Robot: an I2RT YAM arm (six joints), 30 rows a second.
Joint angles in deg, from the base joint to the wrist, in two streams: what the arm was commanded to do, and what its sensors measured. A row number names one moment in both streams.
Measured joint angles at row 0:
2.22 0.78 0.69 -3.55 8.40 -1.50
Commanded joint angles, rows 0 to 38:
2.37 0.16 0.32 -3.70 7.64 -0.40
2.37 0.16 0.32 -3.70 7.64 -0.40
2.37 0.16 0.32 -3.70 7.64 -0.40
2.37 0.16 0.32 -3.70 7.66 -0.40
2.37 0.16 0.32 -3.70 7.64 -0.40
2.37 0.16 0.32 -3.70 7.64 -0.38
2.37 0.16 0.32 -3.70 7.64 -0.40
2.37 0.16 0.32 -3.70 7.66 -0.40
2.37 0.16 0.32 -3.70 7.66 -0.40
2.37 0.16 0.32 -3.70 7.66 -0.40
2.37 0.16 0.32 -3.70 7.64 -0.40
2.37 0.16 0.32 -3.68 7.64 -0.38
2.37 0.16 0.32 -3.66 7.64 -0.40
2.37 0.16 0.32 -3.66 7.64 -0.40
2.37 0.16 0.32 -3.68 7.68 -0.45
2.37 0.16 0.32 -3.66 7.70 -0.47
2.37 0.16 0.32 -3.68 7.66 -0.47
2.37 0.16 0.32 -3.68 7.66 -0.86
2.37 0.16 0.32 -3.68 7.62 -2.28
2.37 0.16 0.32 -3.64 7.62 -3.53
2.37 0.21 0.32 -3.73 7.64 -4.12
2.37 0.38 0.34 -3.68 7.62 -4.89
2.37 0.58 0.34 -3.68 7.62 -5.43
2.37 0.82 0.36 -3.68 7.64 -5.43
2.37 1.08 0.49 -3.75 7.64 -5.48
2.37 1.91 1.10 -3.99 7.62 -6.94
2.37 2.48 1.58 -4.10 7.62 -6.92
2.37 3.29 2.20 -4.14 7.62 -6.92
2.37 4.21 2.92 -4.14 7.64 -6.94
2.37 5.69 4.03 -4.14 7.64 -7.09
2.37 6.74 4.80 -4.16 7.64 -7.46
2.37 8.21 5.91 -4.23 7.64 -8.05
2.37 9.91 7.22 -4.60 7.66 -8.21
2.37 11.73 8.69 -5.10 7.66 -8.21
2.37 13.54 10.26 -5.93 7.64 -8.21
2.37 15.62 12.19 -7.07 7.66 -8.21
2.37 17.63 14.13 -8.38 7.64 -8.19
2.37 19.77 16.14 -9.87 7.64 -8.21
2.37 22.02 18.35 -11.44 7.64 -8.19
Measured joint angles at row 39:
2.22 15.64 10.94 -8.49 8.38 -7.14
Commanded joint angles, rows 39 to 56:
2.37 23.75 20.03 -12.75 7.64 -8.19
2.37 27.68 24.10 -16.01 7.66 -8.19
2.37 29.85 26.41 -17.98 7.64 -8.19
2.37 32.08 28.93 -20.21 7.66 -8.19
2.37 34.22 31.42 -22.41 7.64 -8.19
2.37 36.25 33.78 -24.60 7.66 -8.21
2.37 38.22 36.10 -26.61 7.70 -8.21
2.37 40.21 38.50 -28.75 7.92 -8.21
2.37 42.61 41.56 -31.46 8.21 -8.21
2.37 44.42 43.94 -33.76 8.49 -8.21
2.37 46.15 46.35 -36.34 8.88 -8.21
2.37 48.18 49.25 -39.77 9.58 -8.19
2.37 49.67 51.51 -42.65 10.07 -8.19
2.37 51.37 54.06 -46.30 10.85 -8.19
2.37 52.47 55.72 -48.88 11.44 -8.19
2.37 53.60 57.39 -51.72 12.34 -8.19
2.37 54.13 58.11 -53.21 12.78 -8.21
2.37 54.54 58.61 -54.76 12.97 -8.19
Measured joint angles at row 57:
2.22 52.49 54.83 -50.89 10.02 -7.86
